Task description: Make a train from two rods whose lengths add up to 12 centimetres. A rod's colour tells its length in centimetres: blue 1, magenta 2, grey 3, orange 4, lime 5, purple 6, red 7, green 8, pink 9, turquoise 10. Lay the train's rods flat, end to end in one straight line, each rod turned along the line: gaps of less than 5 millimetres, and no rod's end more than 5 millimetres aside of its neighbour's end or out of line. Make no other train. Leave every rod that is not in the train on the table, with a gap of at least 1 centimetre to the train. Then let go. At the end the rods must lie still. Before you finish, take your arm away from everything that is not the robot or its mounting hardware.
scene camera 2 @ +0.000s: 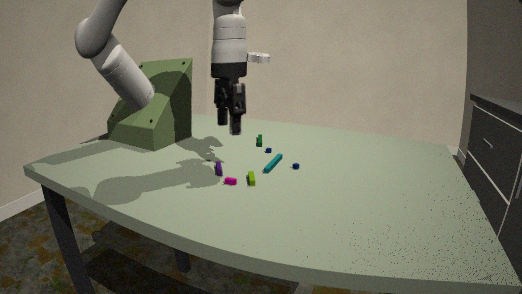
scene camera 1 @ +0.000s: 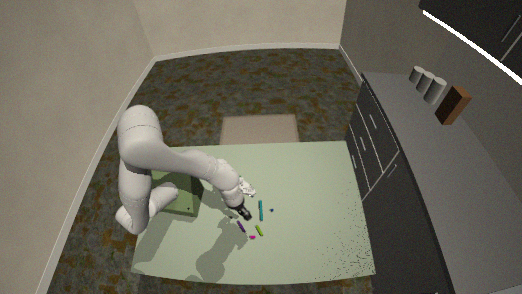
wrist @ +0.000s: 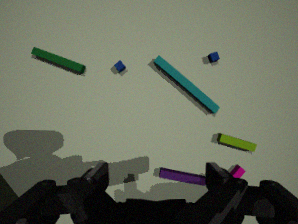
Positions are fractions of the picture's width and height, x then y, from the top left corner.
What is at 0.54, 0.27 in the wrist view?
A turquoise rod.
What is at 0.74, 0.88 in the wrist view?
The gripper.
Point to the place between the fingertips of the gripper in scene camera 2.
At 0.44, 0.44
